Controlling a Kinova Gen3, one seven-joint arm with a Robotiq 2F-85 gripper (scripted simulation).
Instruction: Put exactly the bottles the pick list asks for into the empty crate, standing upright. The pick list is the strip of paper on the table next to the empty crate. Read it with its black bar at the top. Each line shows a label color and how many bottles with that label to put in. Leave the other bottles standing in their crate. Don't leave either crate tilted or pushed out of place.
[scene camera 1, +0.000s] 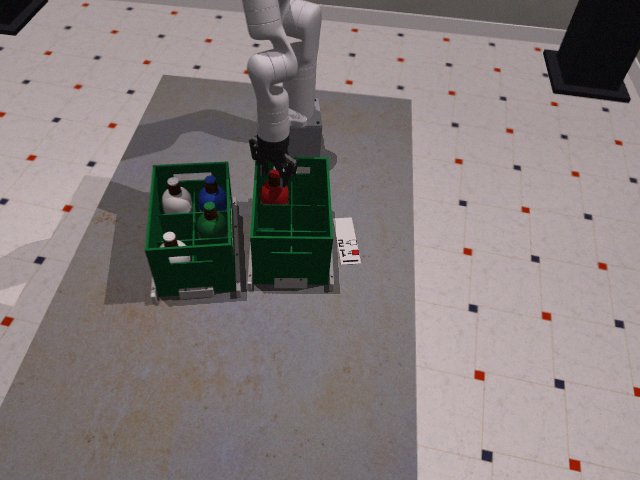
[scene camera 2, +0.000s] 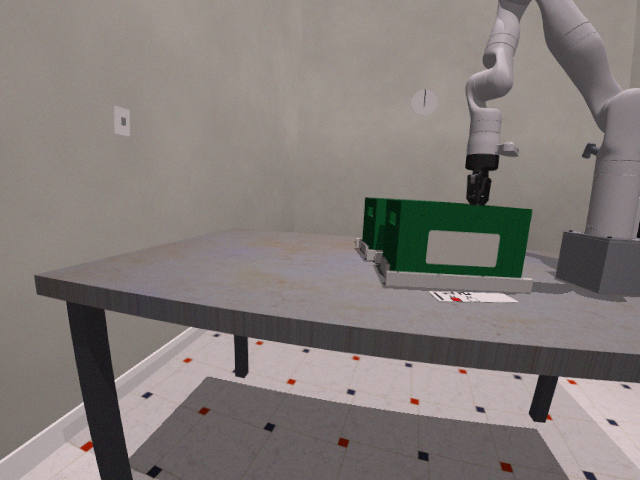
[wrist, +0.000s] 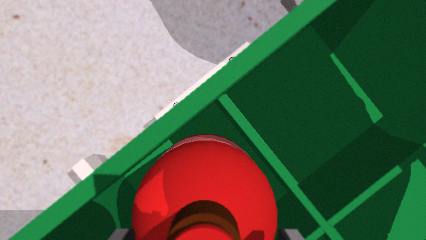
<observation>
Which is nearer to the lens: the red-label bottle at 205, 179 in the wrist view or the green crate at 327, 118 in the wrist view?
The red-label bottle.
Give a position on a green crate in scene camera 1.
At 202, 271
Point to a green crate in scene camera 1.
290, 241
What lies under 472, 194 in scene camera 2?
The gripper.
</observation>
